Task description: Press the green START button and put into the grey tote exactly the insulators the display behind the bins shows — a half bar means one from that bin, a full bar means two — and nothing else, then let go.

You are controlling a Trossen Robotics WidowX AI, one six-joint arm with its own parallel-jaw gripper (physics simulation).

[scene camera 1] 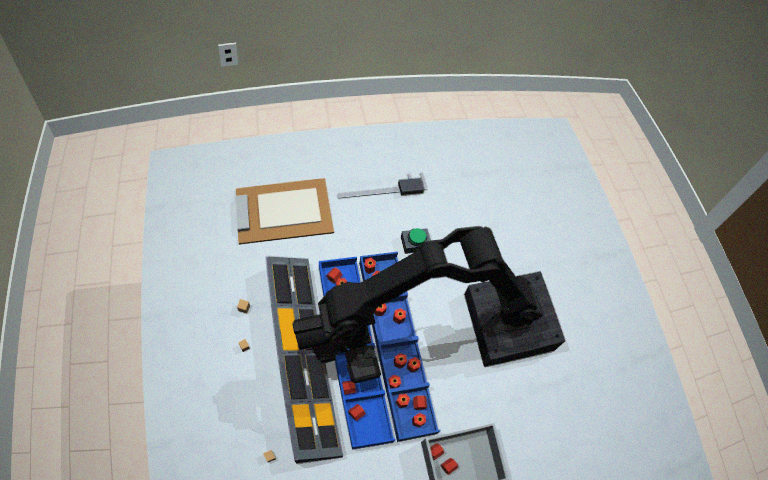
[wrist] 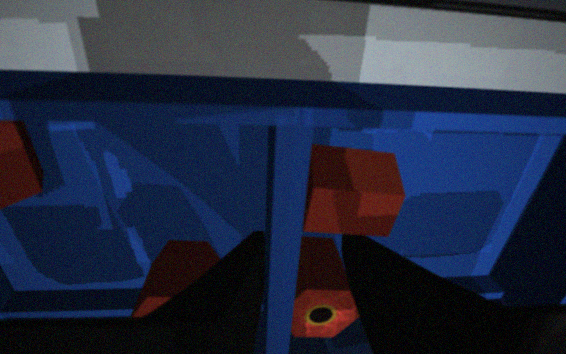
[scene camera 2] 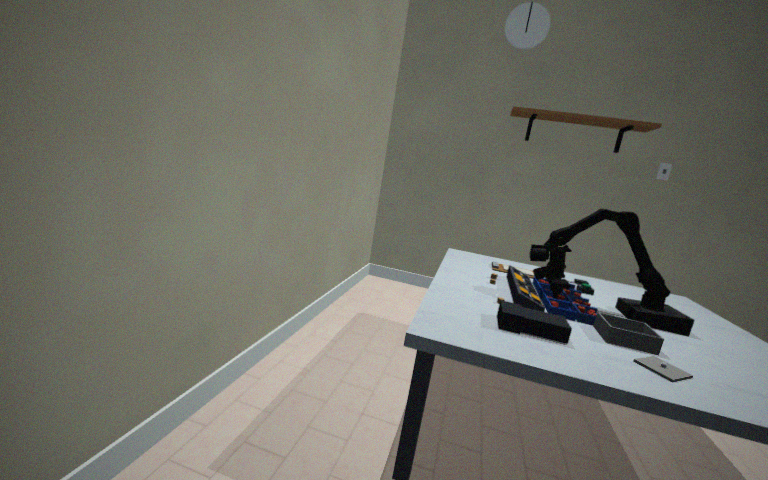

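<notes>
My gripper (wrist: pixel 303 241) is partly closed among the blue bins (scene camera 1: pixel 362 428). In the wrist view its fingers stand either side of a blue divider (wrist: pixel 286 200) and an upright red insulator (wrist: pixel 322 265) pressed against it; the arm hides this in scene camera 1. Another red insulator (wrist: pixel 372 195) lies beside the divider, right behind. The display (scene camera 1: pixel 295 376) shows a full bar (scene camera 1: pixel 287 328) in its second row and two half bars (scene camera 1: pixel 302 416) (scene camera 1: pixel 324 414) in its bottom row. The grey tote (scene camera 1: pixel 499 452) (scene camera 2: pixel 629 336) holds two red insulators (scene camera 1: pixel 436 451) (scene camera 1: pixel 449 465). The green button (scene camera 1: pixel 417 236) stands behind the bins.
A clipboard (scene camera 1: pixel 288 208) and a caliper-like tool (scene camera 1: pixel 411 185) lie at the back. Small wooden blocks (scene camera 1: pixel 242 305) (scene camera 1: pixel 244 344) (scene camera 1: pixel 269 455) lie left of the display. A black box (scene camera 2: pixel 533 322) and a flat plate (scene camera 2: pixel 662 367) lie near the table edge in scene camera 2.
</notes>
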